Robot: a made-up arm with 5 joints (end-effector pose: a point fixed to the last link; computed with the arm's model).
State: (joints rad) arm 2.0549 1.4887 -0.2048 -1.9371 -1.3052
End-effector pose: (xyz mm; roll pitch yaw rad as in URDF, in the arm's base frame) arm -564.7 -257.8 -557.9 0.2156 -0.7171 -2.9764
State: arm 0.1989 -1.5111 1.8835 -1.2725 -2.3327
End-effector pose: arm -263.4 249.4 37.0 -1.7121 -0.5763 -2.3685
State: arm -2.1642 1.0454 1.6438 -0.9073 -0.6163
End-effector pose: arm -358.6 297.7 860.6 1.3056 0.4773 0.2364
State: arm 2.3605 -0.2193 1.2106 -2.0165 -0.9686
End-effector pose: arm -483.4 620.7 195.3 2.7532 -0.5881 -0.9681
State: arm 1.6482 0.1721 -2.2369 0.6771 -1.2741
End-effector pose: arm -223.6 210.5 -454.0 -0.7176 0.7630 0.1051
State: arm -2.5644 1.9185 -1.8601 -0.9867 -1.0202
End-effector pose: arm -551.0 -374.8 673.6 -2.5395 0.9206 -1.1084
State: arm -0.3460 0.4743 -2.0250 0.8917 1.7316
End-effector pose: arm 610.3 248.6 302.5 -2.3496 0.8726 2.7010
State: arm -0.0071 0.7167 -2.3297 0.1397 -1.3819
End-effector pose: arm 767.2 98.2 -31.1 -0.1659 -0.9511 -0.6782
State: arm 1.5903 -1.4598 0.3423 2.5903 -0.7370
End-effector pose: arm -338.2 447.5 23.8 -1.1409 -0.5057 -2.0611
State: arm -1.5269 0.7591 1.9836 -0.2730 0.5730
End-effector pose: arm 87.6 322.6 762.9 0.6119 0.0733 -0.2874
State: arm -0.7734 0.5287 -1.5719 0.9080 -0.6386
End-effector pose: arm 601.3 73.3 480.4 -1.7343 -1.2117 0.7760
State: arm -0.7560 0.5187 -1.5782 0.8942 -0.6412
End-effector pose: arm 608.4 78.3 469.6 -1.7187 -1.2081 0.7739
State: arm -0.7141 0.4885 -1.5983 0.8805 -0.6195
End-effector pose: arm 622.1 90.2 447.1 -1.7725 -1.1786 0.8559
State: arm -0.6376 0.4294 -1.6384 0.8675 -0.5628
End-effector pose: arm 642.2 112.9 406.8 -1.8854 -1.1095 1.0241
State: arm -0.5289 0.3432 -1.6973 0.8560 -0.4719
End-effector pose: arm 662.1 147.0 347.8 -1.9947 -1.0029 1.2276
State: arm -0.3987 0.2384 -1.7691 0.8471 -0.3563
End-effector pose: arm 671.9 190.3 274.9 -2.0639 -0.8809 1.4341
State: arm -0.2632 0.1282 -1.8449 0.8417 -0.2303
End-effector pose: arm 665.0 236.7 199.0 -2.0975 -0.7727 1.6359
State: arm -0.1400 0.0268 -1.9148 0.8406 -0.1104
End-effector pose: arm 643.1 278.7 133.0 -2.1145 -0.6956 1.8226
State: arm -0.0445 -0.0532 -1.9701 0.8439 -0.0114
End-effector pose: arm 615.7 310.2 86.3 -2.1291 -0.6476 1.9760
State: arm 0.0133 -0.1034 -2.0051 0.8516 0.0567
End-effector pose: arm 594.3 328.6 61.4 -2.1436 -0.6164 2.0779
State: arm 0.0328 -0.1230 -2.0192 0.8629 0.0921
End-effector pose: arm 585.0 335.1 55.3 -2.1545 -0.5922 2.1235
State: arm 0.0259 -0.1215 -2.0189 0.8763 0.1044
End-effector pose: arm 585.3 333.9 61.2 -2.1617 -0.5707 2.1290
